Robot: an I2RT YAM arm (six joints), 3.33 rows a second.
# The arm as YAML. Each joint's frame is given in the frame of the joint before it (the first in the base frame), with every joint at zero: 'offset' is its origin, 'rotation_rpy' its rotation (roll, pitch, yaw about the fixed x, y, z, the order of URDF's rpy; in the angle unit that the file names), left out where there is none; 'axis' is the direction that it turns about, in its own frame. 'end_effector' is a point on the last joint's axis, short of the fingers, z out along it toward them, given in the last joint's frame.
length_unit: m
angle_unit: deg
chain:
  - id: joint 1
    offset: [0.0, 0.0, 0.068]
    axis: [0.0, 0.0, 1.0]
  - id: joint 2
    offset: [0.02, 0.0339, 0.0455]
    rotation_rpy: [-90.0, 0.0, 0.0]
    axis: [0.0, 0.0, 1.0]
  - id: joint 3
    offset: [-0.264, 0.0, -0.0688]
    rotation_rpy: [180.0, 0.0, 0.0]
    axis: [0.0, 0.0, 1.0]
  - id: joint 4
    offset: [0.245, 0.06, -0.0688]
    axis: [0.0, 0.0, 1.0]
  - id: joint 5
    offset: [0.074, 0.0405, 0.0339]
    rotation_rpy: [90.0, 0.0, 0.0]
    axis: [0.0, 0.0, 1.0]
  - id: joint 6
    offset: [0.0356, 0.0, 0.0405]
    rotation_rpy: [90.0, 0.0, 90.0]
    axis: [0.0, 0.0, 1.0]
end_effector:
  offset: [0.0, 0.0, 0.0]
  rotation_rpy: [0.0, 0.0, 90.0]
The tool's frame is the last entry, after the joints.
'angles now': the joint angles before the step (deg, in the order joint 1, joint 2, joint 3, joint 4, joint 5, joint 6). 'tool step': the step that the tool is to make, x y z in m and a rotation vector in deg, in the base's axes. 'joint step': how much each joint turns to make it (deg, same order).
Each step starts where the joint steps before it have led.
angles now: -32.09, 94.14, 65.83, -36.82, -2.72, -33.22
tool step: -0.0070, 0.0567, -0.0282, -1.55, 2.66, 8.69
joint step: 8.89, -4.50, -11.08, 4.92, 2.46, -0.88
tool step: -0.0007, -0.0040, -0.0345, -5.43, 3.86, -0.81
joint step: -0.01, 4.13, -4.21, 7.02, 6.32, -1.76
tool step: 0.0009, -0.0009, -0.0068, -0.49, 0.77, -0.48
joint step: 0.01, 1.24, -0.35, 1.05, 0.88, 0.18
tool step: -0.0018, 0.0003, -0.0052, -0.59, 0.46, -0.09
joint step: 0.00, 0.36, -0.98, 1.16, 0.71, -0.18
